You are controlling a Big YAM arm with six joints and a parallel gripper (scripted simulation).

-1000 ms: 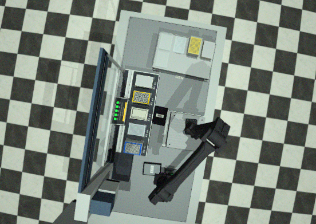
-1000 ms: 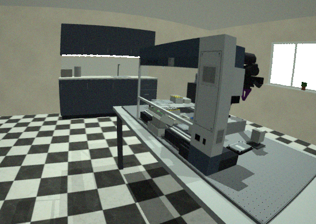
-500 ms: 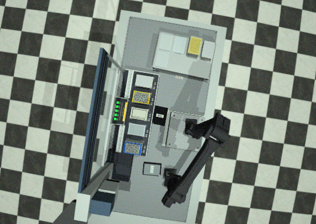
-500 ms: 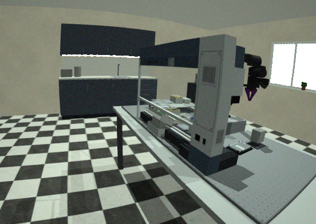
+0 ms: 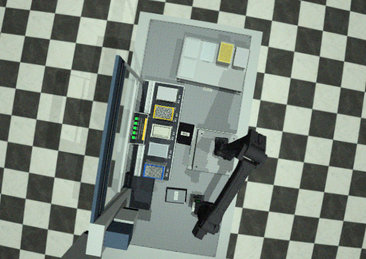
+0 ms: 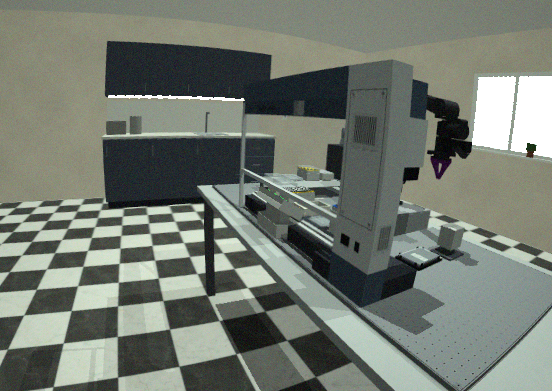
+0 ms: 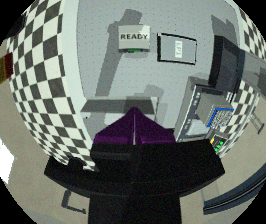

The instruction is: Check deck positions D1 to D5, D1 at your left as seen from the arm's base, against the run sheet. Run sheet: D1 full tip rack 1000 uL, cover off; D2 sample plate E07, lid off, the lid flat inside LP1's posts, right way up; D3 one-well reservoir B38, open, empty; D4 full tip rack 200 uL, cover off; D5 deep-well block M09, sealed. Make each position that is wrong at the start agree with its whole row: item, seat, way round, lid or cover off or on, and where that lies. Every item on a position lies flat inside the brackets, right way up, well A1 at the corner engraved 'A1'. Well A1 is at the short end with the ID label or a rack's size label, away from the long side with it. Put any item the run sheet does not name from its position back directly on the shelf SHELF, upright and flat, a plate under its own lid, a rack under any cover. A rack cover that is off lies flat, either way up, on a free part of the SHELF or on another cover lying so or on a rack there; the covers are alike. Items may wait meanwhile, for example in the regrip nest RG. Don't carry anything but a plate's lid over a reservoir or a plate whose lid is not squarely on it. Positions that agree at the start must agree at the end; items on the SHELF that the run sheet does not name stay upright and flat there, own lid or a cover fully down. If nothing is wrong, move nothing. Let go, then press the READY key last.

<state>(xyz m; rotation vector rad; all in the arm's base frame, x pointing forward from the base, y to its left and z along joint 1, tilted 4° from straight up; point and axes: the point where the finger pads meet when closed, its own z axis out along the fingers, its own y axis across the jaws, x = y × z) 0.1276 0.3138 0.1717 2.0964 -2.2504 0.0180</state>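
The ready key lies 180 mm below my hand and 60 mm to the left of it. Round my hand: flat lid 250 mm below, 150 mm ahead, 70 mm to the left; blue-framed tip rack 290 mm ahead, 140 mm below, 130 mm to the right; clear plate 290 mm ahead, 250 mm to the right, 200 mm below.
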